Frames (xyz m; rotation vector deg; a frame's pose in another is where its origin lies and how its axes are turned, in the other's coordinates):
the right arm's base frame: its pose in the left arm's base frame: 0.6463 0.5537 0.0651 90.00 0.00 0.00
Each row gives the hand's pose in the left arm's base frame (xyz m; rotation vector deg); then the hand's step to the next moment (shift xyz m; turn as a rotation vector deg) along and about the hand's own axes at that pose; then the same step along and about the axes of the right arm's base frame.
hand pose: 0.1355 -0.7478 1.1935 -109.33 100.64 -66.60
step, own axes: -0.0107 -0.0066 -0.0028 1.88 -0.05 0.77
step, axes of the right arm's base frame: 0.0033 0.0025 -0.0122 0.45 0.22 1.97
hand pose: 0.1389 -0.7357 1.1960 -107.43 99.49 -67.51
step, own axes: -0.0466 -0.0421 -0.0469 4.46 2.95 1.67
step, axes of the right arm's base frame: -0.0029 0.0425 -0.0658 -1.09 -1.59 5.26
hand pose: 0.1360 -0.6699 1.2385 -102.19 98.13 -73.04
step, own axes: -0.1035 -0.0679 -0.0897 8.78 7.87 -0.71
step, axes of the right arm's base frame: -0.0150 0.0635 -0.1383 -6.53 -2.61 9.49
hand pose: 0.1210 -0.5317 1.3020 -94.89 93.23 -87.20
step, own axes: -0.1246 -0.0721 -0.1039 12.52 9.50 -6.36
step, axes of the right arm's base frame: -0.0222 0.0441 -0.1705 -12.99 -0.39 10.88
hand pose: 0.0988 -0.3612 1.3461 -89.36 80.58 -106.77
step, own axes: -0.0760 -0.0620 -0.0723 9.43 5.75 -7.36
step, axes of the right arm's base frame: -0.0175 0.0157 -0.1196 -11.60 1.10 6.36
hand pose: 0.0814 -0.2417 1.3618 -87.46 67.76 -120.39
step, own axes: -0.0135 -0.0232 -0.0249 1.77 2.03 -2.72
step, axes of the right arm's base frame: -0.0115 0.0060 -0.0342 -3.58 -0.64 1.19
